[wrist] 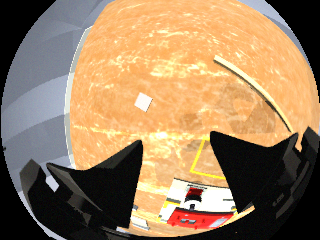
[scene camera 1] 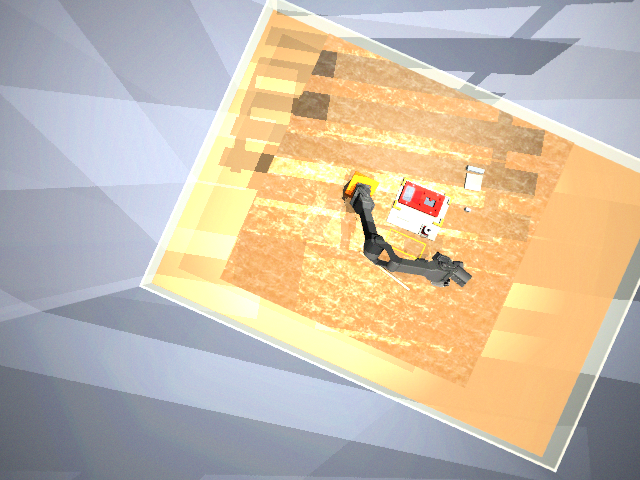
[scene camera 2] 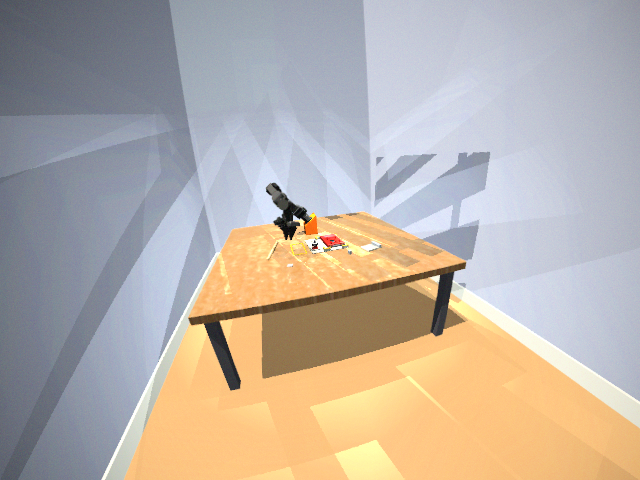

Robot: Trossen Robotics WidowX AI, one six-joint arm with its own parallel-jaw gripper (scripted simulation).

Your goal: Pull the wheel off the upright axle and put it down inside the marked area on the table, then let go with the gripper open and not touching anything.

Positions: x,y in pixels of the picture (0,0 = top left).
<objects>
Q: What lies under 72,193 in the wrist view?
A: My gripper.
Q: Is my gripper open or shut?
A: Open.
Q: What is my gripper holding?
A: Nothing.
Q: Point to a red board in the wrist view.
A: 180,216
</objects>
